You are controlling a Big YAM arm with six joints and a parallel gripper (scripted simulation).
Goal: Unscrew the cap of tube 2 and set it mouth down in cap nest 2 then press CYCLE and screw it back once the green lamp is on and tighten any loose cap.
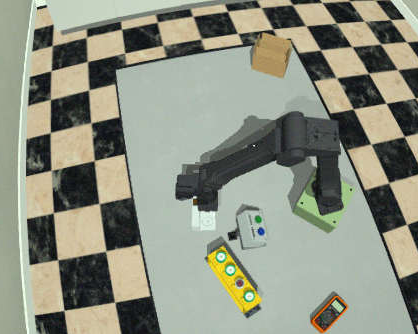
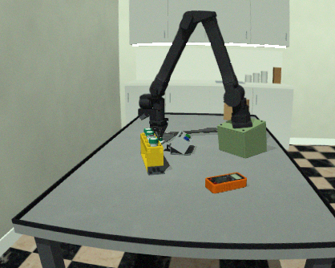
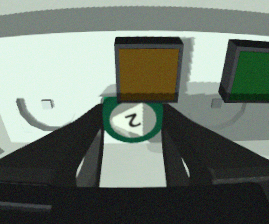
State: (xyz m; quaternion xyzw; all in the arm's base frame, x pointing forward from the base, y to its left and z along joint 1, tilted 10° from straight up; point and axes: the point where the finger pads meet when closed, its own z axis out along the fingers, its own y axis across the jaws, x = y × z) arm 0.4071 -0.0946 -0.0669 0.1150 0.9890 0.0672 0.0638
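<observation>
My gripper is now 10 mm above the cap. Round my hand: grey key housing (140 mm behind, 130 mm to the left, 30 mm above); green READY key (160 mm behind, 100 mm to the left, 40 mm above); blue cycle key (150 mm to the left, 150 mm behind, 40 mm above).
</observation>
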